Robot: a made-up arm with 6 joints. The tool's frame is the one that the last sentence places. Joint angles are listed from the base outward.
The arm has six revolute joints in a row. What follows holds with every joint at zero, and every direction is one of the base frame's. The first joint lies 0.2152 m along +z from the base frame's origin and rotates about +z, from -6.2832 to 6.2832 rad. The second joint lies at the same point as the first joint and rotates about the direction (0, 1, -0.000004), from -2.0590 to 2.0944 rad. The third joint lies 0.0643 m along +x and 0.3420 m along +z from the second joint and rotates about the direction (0, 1, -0.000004), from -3.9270 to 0.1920 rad. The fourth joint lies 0.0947 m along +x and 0.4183 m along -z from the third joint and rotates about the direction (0, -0.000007, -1), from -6.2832 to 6.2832 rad. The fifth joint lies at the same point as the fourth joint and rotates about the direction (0, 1, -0.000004), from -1.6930 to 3.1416 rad. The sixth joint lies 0.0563 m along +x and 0.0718 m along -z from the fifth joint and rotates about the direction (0, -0.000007, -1), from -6.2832 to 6.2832 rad. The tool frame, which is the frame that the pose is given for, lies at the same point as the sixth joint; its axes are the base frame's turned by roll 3.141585, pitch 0.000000 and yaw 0.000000 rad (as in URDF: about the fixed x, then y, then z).
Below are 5 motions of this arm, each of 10 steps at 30 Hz.
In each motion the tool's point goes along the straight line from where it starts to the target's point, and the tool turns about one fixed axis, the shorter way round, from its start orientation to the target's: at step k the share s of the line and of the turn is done. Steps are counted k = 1, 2, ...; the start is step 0. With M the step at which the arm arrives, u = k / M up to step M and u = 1 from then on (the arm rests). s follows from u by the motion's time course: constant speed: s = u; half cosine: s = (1 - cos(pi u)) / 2; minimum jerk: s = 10 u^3 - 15 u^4 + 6 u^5.
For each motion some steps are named. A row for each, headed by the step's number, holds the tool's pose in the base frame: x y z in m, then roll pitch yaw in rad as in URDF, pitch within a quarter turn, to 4 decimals.
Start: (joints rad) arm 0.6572 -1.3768 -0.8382 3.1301 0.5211 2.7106
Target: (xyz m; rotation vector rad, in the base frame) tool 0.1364 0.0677 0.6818 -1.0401 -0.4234 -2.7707
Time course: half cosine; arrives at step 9
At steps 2, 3, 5, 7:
2: 0.0401 0.0264 0.7111 0.1940 -0.4052 -2.9701
3: 0.0546 0.0326 0.7066 0.2037 -0.4537 -2.9842
5: 0.0914 0.0484 0.6955 0.2330 -0.5760 -3.0242
7: 0.1236 0.0622 0.6857 0.2663 -0.6825 -3.0661

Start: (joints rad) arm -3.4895 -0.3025 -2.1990 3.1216 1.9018 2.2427
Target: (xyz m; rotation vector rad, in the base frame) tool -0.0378 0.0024 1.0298 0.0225 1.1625 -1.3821
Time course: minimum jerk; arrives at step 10
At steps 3, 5, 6, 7, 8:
3: -0.0713 0.0225 1.0286 -1.1316 0.6508 -1.7258
5: -0.0578 0.0144 1.0291 -1.0316 0.6636 -1.7880
6: -0.0505 0.0100 1.0293 -0.9774 0.6725 -1.8213
7: -0.0443 0.0063 1.0296 -0.9316 0.6812 -1.8491
8: -0.0401 0.0038 1.0297 -0.9004 0.6877 -1.8678

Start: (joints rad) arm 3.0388 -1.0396 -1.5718 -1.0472 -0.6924 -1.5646
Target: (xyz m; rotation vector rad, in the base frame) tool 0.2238 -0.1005 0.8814 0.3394 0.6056 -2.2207
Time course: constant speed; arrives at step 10
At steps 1, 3, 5, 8, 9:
1: 0.1595 -0.0941 0.8908 -0.3991 0.4546 -2.6205
3: 0.1738 -0.0955 0.8887 -0.3883 0.4518 -2.5649
5: 0.1881 -0.0969 0.8866 -0.3778 0.4485 -2.5094
8: 0.2095 -0.0991 0.8835 -0.3624 0.4426 -2.4265
9: 0.2167 -0.0998 0.8824 -0.3574 0.4404 -2.3990

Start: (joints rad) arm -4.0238 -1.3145 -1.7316 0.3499 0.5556 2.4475
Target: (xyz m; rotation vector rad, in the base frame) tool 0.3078 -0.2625 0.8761 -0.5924 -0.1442 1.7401
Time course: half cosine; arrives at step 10
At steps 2, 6, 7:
2: 0.2442 -0.2812 0.8803 -0.4253 0.4860 1.8044
6: 0.2835 -0.2697 0.8777 -0.4350 0.3803 1.7494
7: 0.2933 -0.2668 0.8770 -0.4364 0.3539 1.7363

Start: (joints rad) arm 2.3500 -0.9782 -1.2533 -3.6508 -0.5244 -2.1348
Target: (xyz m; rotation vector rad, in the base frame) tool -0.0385 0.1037 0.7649 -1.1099 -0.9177 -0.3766
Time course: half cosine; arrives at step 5
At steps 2, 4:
2: -0.0385 0.0998 0.7574 -1.2811 -0.9297 0.2705
4: -0.0385 0.1031 0.7638 -1.3317 -0.9102 0.2780

